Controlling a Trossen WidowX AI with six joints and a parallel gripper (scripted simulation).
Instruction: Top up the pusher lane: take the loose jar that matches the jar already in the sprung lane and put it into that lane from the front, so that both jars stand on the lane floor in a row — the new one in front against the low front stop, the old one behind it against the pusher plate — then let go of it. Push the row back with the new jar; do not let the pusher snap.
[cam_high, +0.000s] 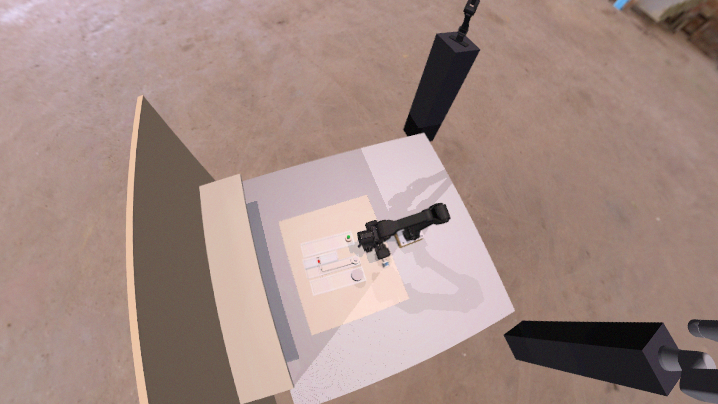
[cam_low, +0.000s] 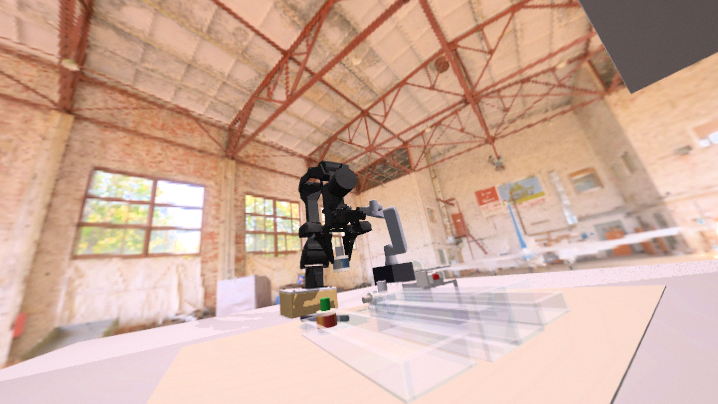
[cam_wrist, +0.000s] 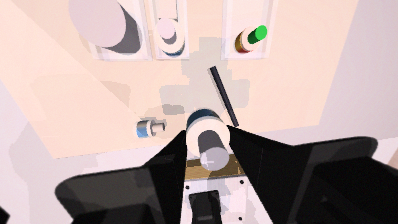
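Right now my gripper tip is 14 cm short of the grey cylinder, 10 cm to the right of it and 9 cm above it. The rest, counted from my gripper tip: clear lane rack 26 cm ahead, 2 cm to the right, 10 cm below; blue-banded jar 3 cm behind, 10 cm to the left, 10 cm below; black stick 6 cm to the right, 11 cm below.
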